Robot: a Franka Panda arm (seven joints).
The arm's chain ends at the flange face. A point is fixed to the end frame.
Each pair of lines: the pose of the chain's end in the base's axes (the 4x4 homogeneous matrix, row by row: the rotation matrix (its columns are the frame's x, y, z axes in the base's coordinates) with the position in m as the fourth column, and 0 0 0 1 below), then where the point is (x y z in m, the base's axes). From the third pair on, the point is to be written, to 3 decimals.
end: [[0.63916, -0.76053, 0.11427, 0.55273], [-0.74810, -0.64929, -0.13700, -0.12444], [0.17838, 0.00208, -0.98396, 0.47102], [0, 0, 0, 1]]
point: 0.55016 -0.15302 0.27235
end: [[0.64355, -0.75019, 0.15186, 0.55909], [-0.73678, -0.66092, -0.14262, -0.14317], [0.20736, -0.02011, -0.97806, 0.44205], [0, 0, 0, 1]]
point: 0.56414 -0.17328 0.24366
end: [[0.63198, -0.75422, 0.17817, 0.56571], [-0.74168, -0.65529, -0.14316, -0.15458], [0.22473, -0.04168, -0.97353, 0.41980], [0, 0, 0, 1]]
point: 0.576 -0.185 0.222
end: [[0.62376, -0.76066, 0.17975, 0.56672], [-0.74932, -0.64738, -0.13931, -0.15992], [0.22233, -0.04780, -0.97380, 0.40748], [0, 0, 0, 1]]
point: 0.577 -0.189 0.209
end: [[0.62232, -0.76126, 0.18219, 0.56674], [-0.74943, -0.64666, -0.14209, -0.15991], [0.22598, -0.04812, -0.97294, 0.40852], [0, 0, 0, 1]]
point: 0.578 -0.189 0.210
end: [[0.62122, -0.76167, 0.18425, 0.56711], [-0.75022, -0.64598, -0.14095, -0.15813], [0.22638, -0.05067, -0.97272, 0.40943], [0, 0, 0, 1]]
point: 0.579 -0.187 0.211
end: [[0.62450, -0.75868, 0.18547, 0.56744], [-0.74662, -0.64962, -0.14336, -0.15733], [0.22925, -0.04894, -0.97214, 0.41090], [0, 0, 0, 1]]
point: 0.579 -0.187 0.213
